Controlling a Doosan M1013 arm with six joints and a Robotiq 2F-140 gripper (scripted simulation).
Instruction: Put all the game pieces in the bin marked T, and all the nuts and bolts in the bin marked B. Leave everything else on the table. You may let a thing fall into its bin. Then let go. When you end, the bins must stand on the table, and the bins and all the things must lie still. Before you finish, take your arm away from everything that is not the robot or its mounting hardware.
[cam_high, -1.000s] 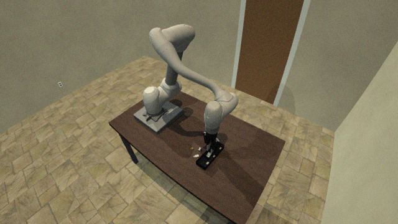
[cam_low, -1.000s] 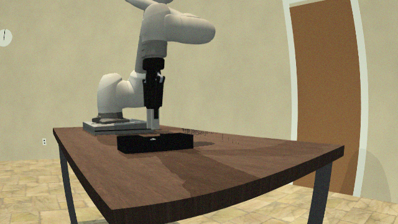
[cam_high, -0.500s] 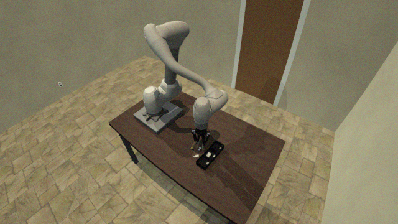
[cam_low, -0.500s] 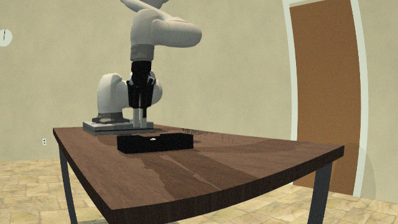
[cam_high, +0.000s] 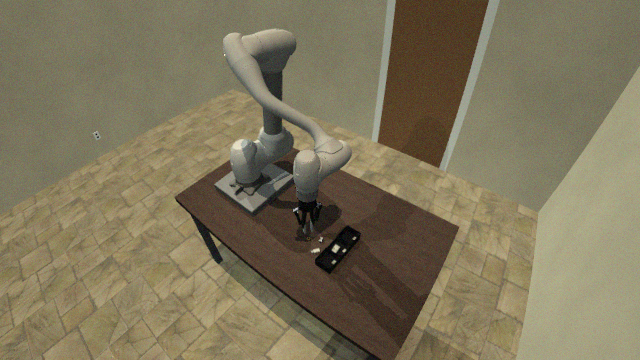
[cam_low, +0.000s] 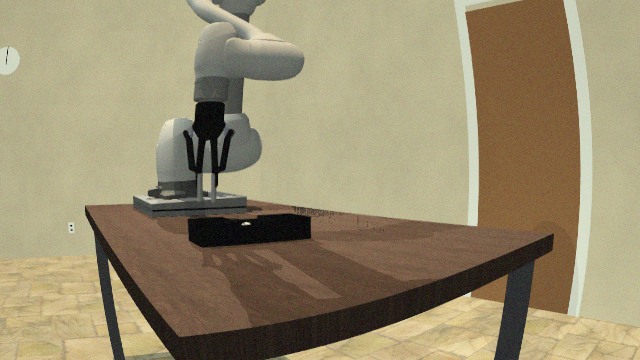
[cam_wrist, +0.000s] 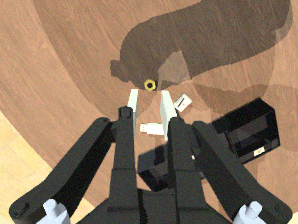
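Now: hand 10 cm above the gold ring-shaped nut. From my hand the other things lie so: white domino: 15 cm ahead, 8 cm below; then black bin: 16 cm ahead, 1 cm to the left, 8 cm below; then dark piece: 15 cm ahead, 2 cm to the left, 9 cm below.
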